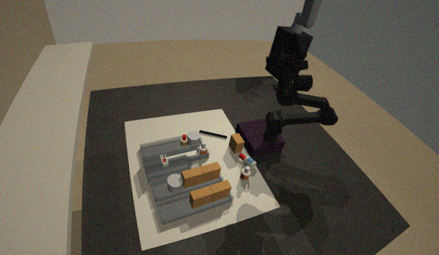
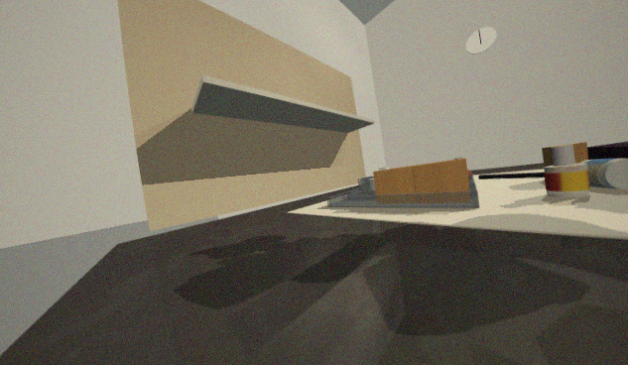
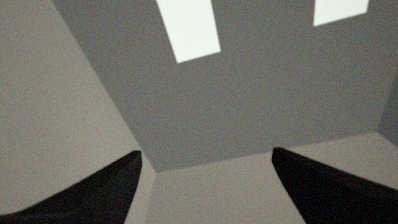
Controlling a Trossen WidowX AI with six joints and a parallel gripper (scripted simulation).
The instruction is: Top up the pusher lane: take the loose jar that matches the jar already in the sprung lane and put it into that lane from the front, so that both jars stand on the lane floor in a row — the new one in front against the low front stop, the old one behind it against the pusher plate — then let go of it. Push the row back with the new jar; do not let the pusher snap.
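The black stick is 54 cm below my gripper tip, 18 cm ahead of it and 9 cm to the right of it. Round my gripper tip: white pusher rod (50 cm below, 39 cm ahead, 4 cm to the left).
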